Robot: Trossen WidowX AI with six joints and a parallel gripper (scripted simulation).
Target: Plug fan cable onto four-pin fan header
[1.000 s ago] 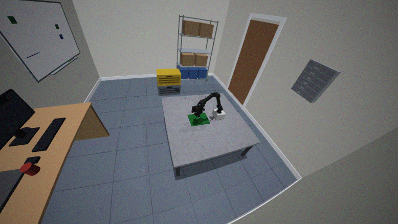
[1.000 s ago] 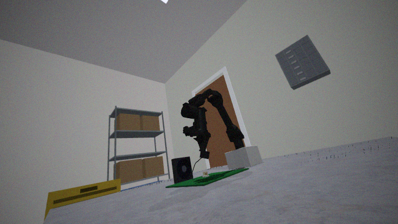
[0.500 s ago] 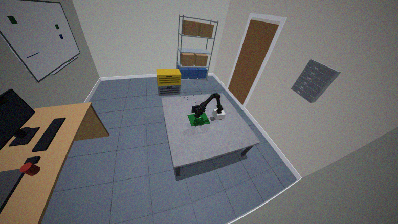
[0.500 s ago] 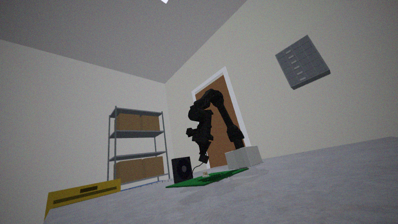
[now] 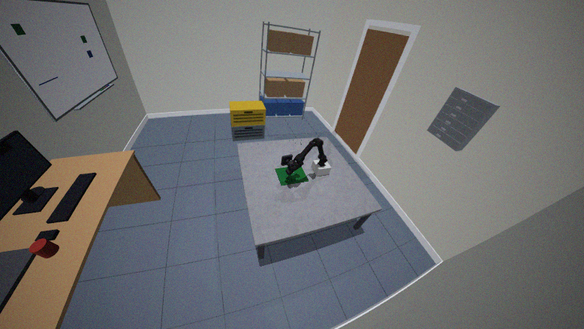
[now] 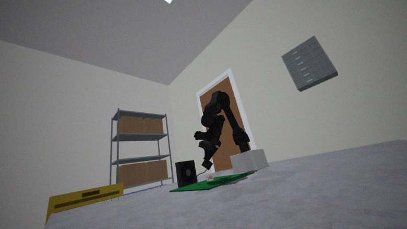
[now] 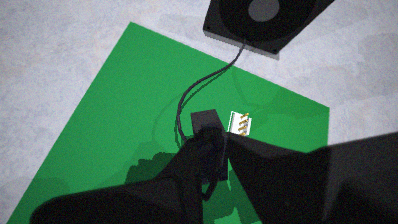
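My gripper tip is 30 mm past the green board and 100 mm above it. From my gripper tip the other things lie so: white four-pin fan header 50 mm behind, 40 mm to the right, 90 mm below; then dark fan plug 10 mm below; then black fan 50 mm behind, 170 mm to the right, 30 mm below.
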